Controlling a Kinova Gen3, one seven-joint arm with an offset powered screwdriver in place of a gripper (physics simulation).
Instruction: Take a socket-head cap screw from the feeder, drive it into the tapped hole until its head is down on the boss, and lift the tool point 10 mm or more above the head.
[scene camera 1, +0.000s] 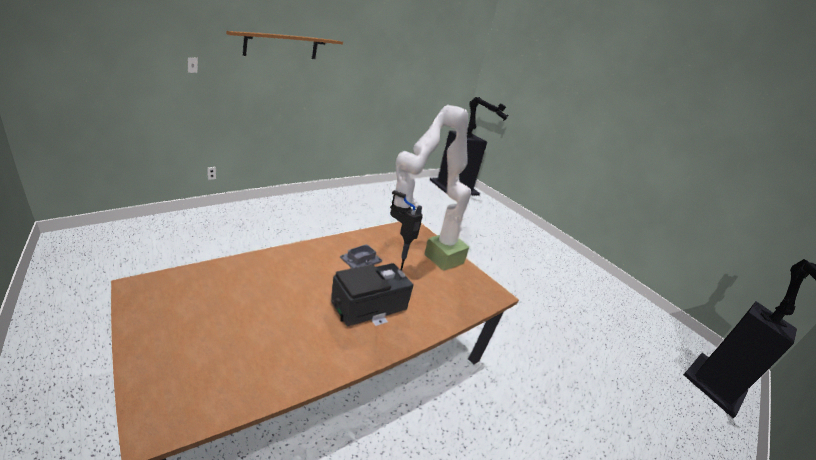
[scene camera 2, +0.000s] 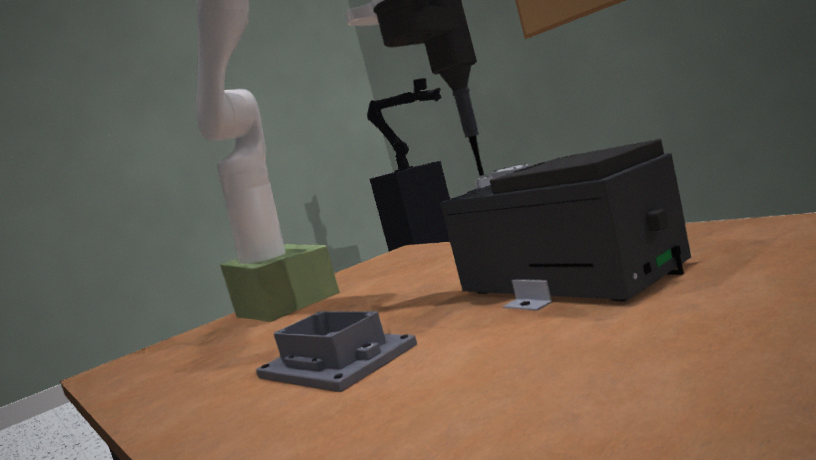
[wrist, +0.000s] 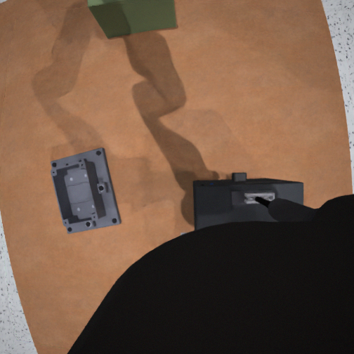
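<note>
The screw feeder is a black box (scene camera 1: 371, 307) (scene camera 2: 531, 240) (wrist: 215, 202) with a raised lid and a small light metal pick-up part (scene camera 2: 484, 182) (wrist: 269, 196) on top. My screwdriver (scene camera 1: 401, 268) (scene camera 2: 481, 174) (wrist: 257, 199) points down, its thin bit tip at or just above this part. The gap is too small to judge, and no screw can be made out at the tip. A grey housing (scene camera 1: 361, 255) (scene camera 2: 354, 345) (wrist: 108, 172) stands open side up on the table, with small side bosses. One boss (scene camera 2: 367, 352) (wrist: 101, 188) shows a dark hole. Which hole is the tapped one is unclear.
The green base block (scene camera 1: 444, 253) (scene camera 2: 268, 291) (wrist: 145, 17) carries my arm at the table's edge. A small metal bracket (scene camera 1: 379, 320) (scene camera 2: 531, 290) is at the feeder's foot. The wooden table (scene camera 1: 228, 342) (scene camera 2: 542, 388) (wrist: 165, 200) bears them. Dark stands (scene camera 1: 742, 354) (scene camera 2: 408, 205) with thin arms stand beyond it.
</note>
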